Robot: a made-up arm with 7 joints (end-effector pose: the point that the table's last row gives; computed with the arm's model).
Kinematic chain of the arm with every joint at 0, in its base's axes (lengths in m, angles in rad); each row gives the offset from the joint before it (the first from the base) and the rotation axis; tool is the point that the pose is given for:
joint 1: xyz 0 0 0.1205 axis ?
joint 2: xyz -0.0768 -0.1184 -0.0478 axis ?
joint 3: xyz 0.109 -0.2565 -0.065 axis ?
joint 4: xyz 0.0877 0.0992 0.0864 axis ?
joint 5: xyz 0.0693 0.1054 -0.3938 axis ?
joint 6: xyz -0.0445 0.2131 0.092 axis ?
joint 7: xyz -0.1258 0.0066 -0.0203 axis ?
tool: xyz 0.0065 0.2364 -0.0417
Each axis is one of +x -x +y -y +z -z.
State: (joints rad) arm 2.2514 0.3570 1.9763 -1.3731 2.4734 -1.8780 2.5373
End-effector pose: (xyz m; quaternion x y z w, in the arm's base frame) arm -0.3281 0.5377 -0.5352 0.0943 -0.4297 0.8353 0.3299
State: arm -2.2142 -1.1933 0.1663 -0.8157 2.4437 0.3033 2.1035
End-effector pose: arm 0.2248 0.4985 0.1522 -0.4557 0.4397 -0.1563 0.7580
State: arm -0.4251 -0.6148 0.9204 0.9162 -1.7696 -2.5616 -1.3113
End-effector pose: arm -0.0434 0.1696 -0.0378 0.5111 -0.7047 0.0668 0.4875
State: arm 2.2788 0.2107 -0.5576 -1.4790 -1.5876 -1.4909 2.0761
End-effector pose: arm 0.3634 -0.1463 0.3930 -0.4256 0.1210 -0.8958 0.0431
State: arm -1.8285 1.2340 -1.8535 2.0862 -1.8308 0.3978 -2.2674
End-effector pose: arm 0.4124 0.2618 0.6836 -0.6919 -0.2424 0.0435 0.6787
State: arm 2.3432 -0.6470 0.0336 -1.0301 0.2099 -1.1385 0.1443
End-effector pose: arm 0.5722 -0.1313 0.1275 0.4261 0.0958 -0.7758 0.4554
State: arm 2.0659 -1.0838 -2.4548 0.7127 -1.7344 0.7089 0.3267
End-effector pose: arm 0.5873 0.5218 -0.6564 -0.3727 -0.6573 -0.1530 0.6368
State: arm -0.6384 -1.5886 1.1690 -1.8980 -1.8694 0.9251 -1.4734
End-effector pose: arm -0.0133 -0.5204 1.2279 -0.4586 -0.5682 -0.6001 0.3268
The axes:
joint 1: +x
joint 2: +y
joint 3: -z
joint 4: +y
joint 5: +x
joint 6: +x
joint 7: -z

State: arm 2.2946 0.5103 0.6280 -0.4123 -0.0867 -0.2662 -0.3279
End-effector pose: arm 0.1897 0.5092 0.6513 0.7426 0.1605 0.0839 0.6448
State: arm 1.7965 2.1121 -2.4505 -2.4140 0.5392 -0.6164 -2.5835
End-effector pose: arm 0.1330 -0.1399 -0.1310 0.6362 -0.5734 -0.4267 0.2905
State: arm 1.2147 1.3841 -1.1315 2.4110 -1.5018 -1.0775 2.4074
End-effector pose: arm 0.1717 -0.5136 -0.1423 0.6400 -0.2820 0.5694 0.4322
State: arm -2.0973 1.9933 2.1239 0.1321 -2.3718 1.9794 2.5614
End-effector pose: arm -0.6013 0.3257 0.3436 0.0204 0.4623 -0.3732 0.8041
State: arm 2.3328 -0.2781 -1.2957 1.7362 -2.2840 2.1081 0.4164
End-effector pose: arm -0.4865 0.6201 -0.4993 0.3060 -0.0796 0.4411 0.8399
